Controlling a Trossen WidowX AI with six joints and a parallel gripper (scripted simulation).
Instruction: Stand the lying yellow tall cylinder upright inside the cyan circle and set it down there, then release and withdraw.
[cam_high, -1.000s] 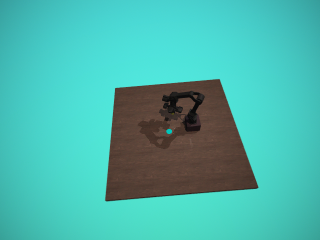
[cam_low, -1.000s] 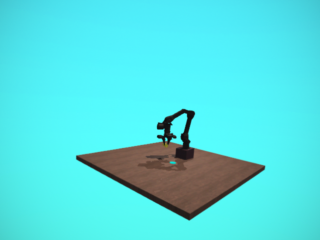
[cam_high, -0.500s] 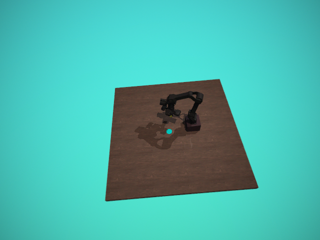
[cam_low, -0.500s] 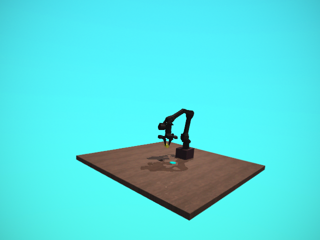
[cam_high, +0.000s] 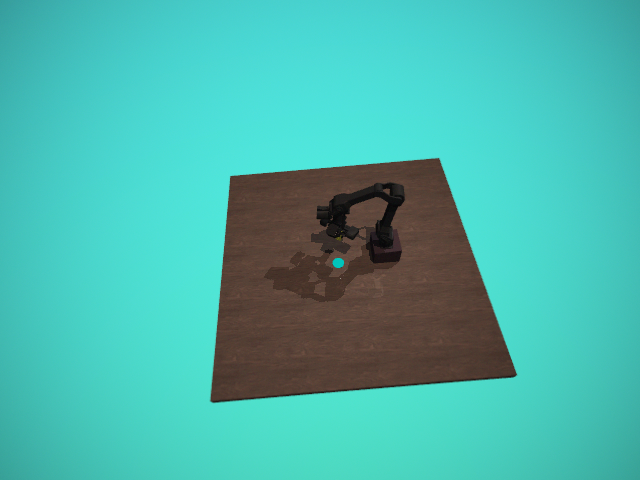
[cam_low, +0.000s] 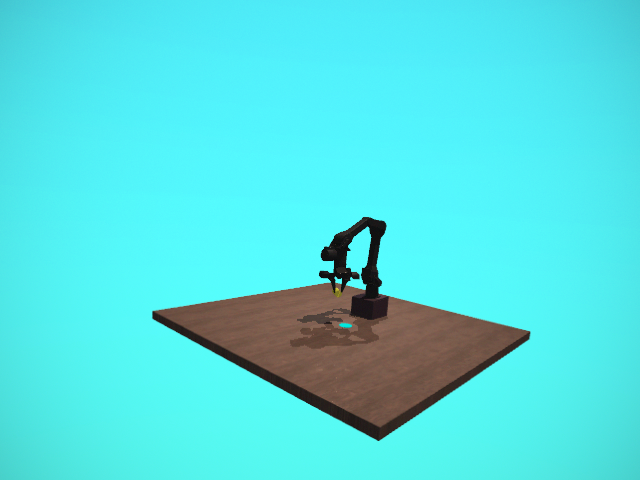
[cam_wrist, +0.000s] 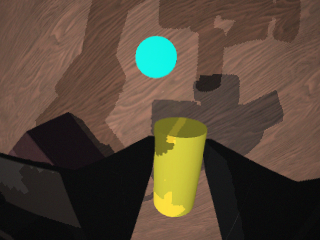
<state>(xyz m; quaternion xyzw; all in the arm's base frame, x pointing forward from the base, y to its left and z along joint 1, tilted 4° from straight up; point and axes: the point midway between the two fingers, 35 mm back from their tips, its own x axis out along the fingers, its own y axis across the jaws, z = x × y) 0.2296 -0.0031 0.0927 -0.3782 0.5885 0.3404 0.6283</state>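
My gripper tip is 7 cm to the right of the cyan circle and 14 cm above it. From my gripper tip the other things lie so: yellow tall cylinder 1 cm behind, 2 cm to the right.
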